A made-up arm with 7 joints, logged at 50 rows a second.
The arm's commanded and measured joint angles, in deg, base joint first. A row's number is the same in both.
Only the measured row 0 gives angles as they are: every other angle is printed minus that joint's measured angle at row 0.
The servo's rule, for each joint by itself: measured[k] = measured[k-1] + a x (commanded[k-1-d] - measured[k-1]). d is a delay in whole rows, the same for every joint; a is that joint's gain. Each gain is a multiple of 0.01, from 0.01 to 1. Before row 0 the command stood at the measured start. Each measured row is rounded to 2 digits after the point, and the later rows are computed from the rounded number. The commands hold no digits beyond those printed.
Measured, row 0:
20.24, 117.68, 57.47, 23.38, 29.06, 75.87, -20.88
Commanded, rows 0 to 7:
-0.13, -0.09, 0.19, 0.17, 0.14, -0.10, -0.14
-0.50, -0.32, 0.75, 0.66, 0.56, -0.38, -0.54
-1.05, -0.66, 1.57, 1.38, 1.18, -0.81, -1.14
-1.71, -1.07, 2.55, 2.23, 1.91, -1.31, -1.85
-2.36, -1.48, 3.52, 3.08, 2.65, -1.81, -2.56
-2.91, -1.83, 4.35, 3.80, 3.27, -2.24, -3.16
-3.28, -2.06, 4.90, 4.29, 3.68, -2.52, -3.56
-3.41, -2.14, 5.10, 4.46, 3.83, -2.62, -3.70
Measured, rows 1 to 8:
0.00, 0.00, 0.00, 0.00, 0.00, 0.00, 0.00
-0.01, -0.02, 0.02, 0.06, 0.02, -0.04, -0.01
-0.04, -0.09, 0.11, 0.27, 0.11, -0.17, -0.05
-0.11, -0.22, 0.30, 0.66, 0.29, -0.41, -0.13
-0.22, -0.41, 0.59, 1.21, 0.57, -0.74, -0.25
-0.37, -0.65, 0.97, 1.86, 0.92, -1.14, -0.41
-0.55, -0.91, 1.41, 2.54, 1.32, -1.55, -0.60
-0.74, -1.16, 1.86, 3.15, 1.72, -1.91, -0.81
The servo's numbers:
d 1
a 0.07 0.22 0.13 0.35 0.17 0.37 0.07

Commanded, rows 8 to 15:
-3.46, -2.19, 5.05, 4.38, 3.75, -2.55, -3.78
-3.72, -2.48, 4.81, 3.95, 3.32, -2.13, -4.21
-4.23, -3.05, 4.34, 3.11, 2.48, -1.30, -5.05
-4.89, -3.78, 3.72, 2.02, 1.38, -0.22, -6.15
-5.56, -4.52, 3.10, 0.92, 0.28, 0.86, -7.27
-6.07, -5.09, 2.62, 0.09, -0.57, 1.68, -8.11
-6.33, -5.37, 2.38, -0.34, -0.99, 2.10, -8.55
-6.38, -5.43, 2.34, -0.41, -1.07, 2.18, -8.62
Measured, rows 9 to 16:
-0.93, -1.38, 2.28, 3.61, 2.08, -2.17, -1.01
-1.11, -1.56, 2.64, 3.88, 2.36, -2.31, -1.20
-1.29, -1.76, 2.92, 3.90, 2.52, -2.24, -1.41
-1.50, -2.04, 3.10, 3.62, 2.51, -1.89, -1.66
-1.74, -2.42, 3.18, 3.06, 2.32, -1.27, -1.97
-2.01, -2.88, 3.17, 2.31, 1.97, -0.48, -2.34
-2.29, -3.37, 3.10, 1.53, 1.54, 0.32, -2.74
-2.57, -3.81, 3.01, 0.88, 1.11, 0.98, -3.15

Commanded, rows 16 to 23:
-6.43, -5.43, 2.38, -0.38, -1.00, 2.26, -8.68
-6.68, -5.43, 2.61, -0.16, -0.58, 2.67, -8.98
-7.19, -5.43, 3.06, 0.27, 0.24, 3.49, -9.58
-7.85, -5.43, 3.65, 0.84, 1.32, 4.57, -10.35
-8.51, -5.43, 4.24, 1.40, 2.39, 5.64, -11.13
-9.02, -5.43, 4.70, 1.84, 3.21, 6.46, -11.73
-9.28, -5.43, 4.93, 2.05, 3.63, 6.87, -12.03
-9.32, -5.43, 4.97, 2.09, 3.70, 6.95, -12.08
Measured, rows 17 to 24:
-2.84, -4.17, 2.92, 0.43, 0.74, 1.42, -3.53
-3.09, -4.45, 2.85, 0.15, 0.44, 1.73, -3.89
-3.34, -4.67, 2.82, 0.04, 0.27, 2.08, -4.25
-3.61, -4.84, 2.85, 0.12, 0.26, 2.60, -4.62
-3.91, -4.97, 2.95, 0.37, 0.44, 3.33, -5.02
-4.23, -5.07, 3.12, 0.73, 0.77, 4.18, -5.45
-4.57, -5.15, 3.33, 1.12, 1.18, 5.02, -5.89
-4.90, -5.21, 3.54, 1.45, 1.60, 5.70, -6.32

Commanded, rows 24 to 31:
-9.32, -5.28, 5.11, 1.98, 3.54, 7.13, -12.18
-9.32, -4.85, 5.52, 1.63, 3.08, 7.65, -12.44
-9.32, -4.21, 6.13, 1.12, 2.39, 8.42, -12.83
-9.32, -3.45, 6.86, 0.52, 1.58, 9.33, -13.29
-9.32, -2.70, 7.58, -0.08, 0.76, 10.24, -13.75
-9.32, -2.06, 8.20, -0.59, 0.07, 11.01, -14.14
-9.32, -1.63, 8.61, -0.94, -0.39, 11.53, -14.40
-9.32, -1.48, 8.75, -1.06, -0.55, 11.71, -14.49
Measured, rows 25 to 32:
-5.21, -5.26, 3.73, 1.67, 1.96, 6.16, -6.72
-5.50, -5.26, 3.91, 1.78, 2.23, 6.52, -7.10
-5.77, -5.17, 4.12, 1.73, 2.37, 6.94, -7.47
-6.02, -4.96, 4.38, 1.52, 2.37, 7.49, -7.85
-6.25, -4.63, 4.70, 1.17, 2.24, 8.17, -8.23
-6.46, -4.21, 5.07, 0.73, 1.99, 8.94, -8.62
-6.66, -3.74, 5.48, 0.27, 1.66, 9.71, -9.01
-6.85, -3.28, 5.89, -0.15, 1.31, 10.38, -9.39

